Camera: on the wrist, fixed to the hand. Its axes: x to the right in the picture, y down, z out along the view.
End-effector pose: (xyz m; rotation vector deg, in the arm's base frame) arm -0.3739 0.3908 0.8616 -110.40 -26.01 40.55
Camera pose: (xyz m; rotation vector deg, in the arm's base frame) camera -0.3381 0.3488 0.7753 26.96 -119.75 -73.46
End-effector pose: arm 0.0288 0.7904 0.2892 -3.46 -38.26 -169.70
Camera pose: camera 0.0128 0.6916 0.3112 -25.49 4.82 8.05
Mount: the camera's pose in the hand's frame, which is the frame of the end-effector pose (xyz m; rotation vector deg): 0.0265 0.0963 -0.0229 3.12 0.07 -177.49
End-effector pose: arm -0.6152 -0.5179 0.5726 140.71 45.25 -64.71
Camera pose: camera -0.5293 -0.5738 0.5725 36.83 -124.13 25.29
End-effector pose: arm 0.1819 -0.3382 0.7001 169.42 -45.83 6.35
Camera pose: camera 0.1549 -0.4323 0.7305 50.16 170.37 -5.76
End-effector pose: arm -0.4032 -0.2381 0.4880 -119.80 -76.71 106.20
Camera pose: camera -0.3330 -0.2711 0.4210 55.20 -89.05 -0.17
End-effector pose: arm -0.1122 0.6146 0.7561 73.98 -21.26 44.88
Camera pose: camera -0.1650 0.6514 0.8358 28.43 86.49 -103.69
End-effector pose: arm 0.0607 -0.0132 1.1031 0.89 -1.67 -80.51
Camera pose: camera 0.1607 -0.0236 1.0832 -3.57 0.55 101.91
